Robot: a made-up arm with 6 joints.
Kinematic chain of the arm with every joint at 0, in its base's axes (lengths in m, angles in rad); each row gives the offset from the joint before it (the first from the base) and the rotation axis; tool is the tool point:
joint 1: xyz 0 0 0.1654 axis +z
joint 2: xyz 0 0 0 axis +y
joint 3: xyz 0 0 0.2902 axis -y
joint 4: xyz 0 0 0 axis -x
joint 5: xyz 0.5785 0 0 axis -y
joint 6: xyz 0 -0.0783 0 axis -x
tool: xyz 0 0 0
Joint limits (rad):
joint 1: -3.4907..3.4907
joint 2: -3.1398..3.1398
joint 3: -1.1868..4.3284
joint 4: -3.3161..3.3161
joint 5: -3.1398..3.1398
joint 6: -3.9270..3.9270
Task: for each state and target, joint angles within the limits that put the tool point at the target. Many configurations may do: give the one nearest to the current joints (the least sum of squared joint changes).
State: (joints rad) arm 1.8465 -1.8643 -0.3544 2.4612 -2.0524 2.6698
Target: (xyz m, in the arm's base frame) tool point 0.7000 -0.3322 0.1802
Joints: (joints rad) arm 2.7672 -2.2489 0.4482 2.3176 -2.0524 2.6698
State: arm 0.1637 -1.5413 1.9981 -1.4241 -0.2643 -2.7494
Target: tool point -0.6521 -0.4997 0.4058
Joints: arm 0.6351 -0.9972 2.1338 -1.3728 -0.2643 -2.7494
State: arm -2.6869 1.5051 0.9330 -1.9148 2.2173 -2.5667
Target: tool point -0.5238 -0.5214 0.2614
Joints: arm -2.3956 0.6341 0.5217 -1.9282 2.2173 -2.5667
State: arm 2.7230 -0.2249 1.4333 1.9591 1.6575 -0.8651
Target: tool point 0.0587 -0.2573 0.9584
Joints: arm 1.9501 0.1047 2.0838 2.1182 1.6575 -0.8651
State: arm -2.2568 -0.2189 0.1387 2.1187 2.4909 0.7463
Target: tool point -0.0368 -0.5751 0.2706
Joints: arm -1.7165 0.0772 -0.3525 2.2158 2.4909 0.7463
